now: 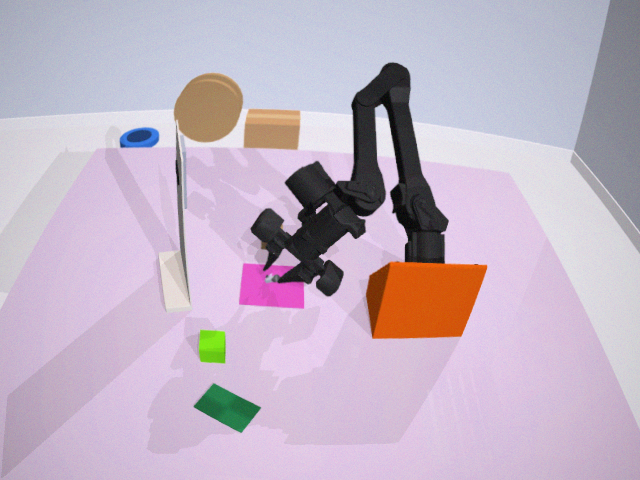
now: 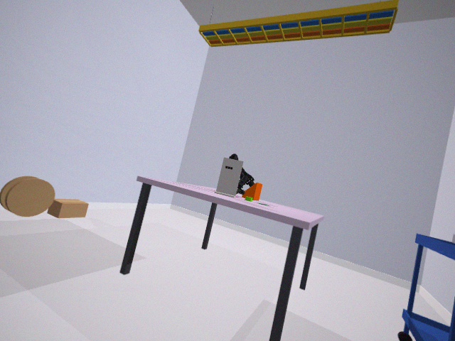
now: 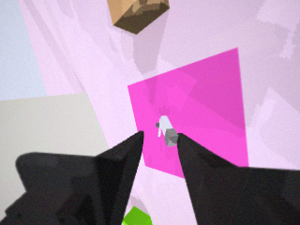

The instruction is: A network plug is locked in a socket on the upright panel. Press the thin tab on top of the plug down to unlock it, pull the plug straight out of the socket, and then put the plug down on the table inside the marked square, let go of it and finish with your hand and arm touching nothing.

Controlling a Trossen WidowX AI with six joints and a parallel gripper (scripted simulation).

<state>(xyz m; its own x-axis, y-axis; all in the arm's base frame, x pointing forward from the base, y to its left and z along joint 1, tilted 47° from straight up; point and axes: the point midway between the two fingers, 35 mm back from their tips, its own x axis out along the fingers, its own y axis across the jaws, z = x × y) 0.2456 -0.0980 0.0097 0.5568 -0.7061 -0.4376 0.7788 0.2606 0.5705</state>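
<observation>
Right now my gripper tip is 10 mm above the pale grey network plug. The rest, counted from my gripper tip: flat dark green tile (60 mm ahead, 310 mm to the left, 20 mm below); upright panel (180 mm ahead, 120 mm above); magenta square (20 mm below).
</observation>
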